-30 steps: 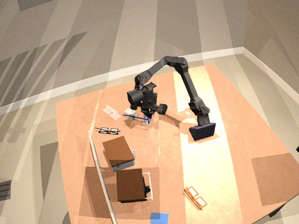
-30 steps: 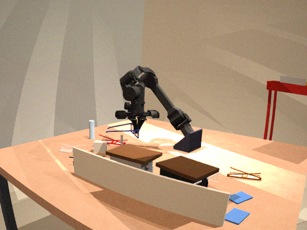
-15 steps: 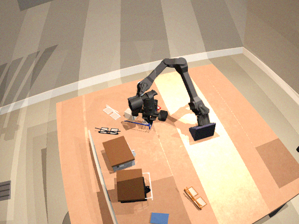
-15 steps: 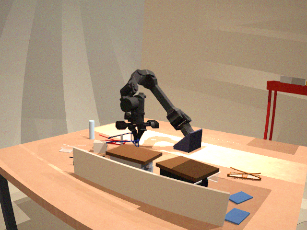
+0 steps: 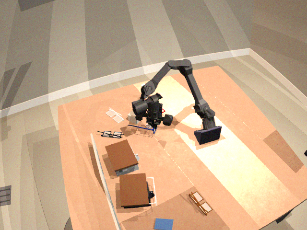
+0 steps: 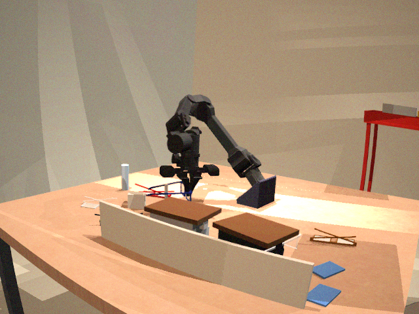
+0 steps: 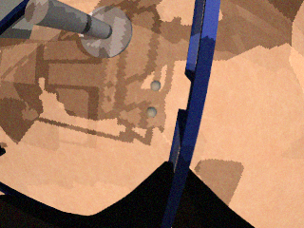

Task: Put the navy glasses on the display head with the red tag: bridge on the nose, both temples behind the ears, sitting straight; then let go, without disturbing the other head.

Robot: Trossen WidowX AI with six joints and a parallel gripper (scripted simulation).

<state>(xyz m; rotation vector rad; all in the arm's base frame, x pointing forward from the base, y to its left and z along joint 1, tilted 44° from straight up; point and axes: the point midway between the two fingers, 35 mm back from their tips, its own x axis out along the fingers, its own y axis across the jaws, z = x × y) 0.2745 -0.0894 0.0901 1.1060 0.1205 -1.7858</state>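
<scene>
Now: gripper tip 10 mm short of the white post, 90 mm to the left of it and 40 mm above it. Round my gripper tip: display head: 210 mm ahead, 360 mm to the left; then white cube: 70 mm ahead, 170 mm to the right, 30 mm below; then long white board: 350 mm ahead, 240 mm to the left, 10 mm below.
</scene>
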